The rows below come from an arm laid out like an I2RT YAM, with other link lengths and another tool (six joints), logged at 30 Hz.
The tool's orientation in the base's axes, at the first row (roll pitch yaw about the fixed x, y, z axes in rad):
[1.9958, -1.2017, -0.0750]
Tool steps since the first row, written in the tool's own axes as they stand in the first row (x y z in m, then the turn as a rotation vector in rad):
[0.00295, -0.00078, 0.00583, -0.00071, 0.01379, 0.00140]
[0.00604, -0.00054, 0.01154, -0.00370, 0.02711, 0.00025]
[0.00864, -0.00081, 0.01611, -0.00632, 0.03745, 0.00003]
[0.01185, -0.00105, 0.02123, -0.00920, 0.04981, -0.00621]
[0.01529, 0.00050, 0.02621, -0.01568, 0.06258, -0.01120]
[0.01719, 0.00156, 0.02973, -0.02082, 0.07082, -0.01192]
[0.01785, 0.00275, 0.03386, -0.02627, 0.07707, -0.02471]
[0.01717, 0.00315, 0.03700, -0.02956, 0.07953, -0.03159]
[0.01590, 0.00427, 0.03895, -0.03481, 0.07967, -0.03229]
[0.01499, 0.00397, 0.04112, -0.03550, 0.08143, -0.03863]
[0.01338, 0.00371, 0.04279, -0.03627, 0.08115, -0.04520]
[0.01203, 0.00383, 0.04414, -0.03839, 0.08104, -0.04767]
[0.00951, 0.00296, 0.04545, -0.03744, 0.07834, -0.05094]
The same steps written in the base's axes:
[0.00358, -0.00527, 0.00163, -0.01192, -0.00609, 0.00366]
[0.00628, -0.01079, 0.00374, -0.02506, -0.00955, 0.00542]
[0.00890, -0.01505, 0.00540, -0.03515, -0.01287, 0.00641]
[0.01188, -0.01985, 0.00755, -0.04901, -0.01124, 0.00871]
[0.01332, -0.02515, 0.01053, -0.06413, -0.01082, 0.00761]
[0.01419, -0.02887, 0.01212, -0.07344, -0.01287, 0.00563]
[0.01468, -0.03317, 0.01251, -0.08492, -0.00291, 0.00451]
[0.01507, -0.03624, 0.01155, -0.09043, 0.00277, 0.00327]
[0.01425, -0.03842, 0.01044, -0.09267, 0.00352, -0.00148]
[0.01487, -0.04033, 0.00917, -0.09646, 0.00887, -0.00060]
[0.01504, -0.04176, 0.00733, -0.09856, 0.01515, -0.00043]
[0.01488, -0.04303, 0.00591, -0.10001, 0.01756, -0.00208]
[0.01515, -0.04389, 0.00308, -0.09832, 0.02153, -0.00159]

